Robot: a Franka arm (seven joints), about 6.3 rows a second.
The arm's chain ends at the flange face. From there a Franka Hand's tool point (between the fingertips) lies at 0.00 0.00 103.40 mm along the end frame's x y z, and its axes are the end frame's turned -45 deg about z.
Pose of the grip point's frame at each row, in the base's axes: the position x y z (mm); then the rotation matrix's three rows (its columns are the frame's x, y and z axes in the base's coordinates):
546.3, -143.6, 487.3; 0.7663, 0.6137, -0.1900; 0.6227, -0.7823, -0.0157; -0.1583, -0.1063, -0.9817
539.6, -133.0, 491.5; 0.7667, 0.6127, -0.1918; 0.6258, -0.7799, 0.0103; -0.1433, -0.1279, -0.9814
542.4, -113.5, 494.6; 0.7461, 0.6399, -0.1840; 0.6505, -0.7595, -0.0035; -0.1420, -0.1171, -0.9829
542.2, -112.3, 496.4; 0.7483, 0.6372, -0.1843; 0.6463, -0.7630, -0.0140; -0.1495, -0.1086, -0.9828
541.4, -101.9, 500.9; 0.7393, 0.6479, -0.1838; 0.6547, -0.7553, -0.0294; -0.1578, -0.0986, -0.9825
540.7, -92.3, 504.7; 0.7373, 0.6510, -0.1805; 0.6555, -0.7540, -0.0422; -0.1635, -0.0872, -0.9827
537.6, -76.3, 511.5; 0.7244, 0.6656, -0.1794; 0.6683, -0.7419, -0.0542; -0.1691, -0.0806, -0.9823
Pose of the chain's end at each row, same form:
565.9, -142.0, 588.8; 0.9758, -0.1079, -0.1900; -0.1129, -0.9935, -0.0157; -0.1871, 0.0368, -0.9817
559.4, -134.1, 593.0; 0.9754, -0.1089, -0.1918; -0.1090, -0.9940, 0.0103; -0.1918, 0.0109, -0.9814
561.4, -113.1, 596.2; 0.9800, -0.0751, -0.1840; -0.0771, -0.9970, -0.0035; -0.1832, 0.0176, -0.9829
561.3, -110.9, 598.0; 0.9797, -0.0786, -0.1843; -0.0825, -0.9965, -0.0140; -0.1825, 0.0289, -0.9828
560.4, -98.9, 602.5; 0.9809, -0.0646, -0.1838; -0.0711, -0.9970, -0.0294; -0.1813, 0.0419, -0.9825
559.4, -87.9, 606.3; 0.9817, -0.0610, -0.1805; -0.0697, -0.9967, -0.0422; -0.1773, 0.0540, -0.9827
556.1, -70.7, 613.1; 0.9829, -0.0416, -0.1794; -0.0520, -0.9972, -0.0542; -0.1766, 0.0626, -0.9823

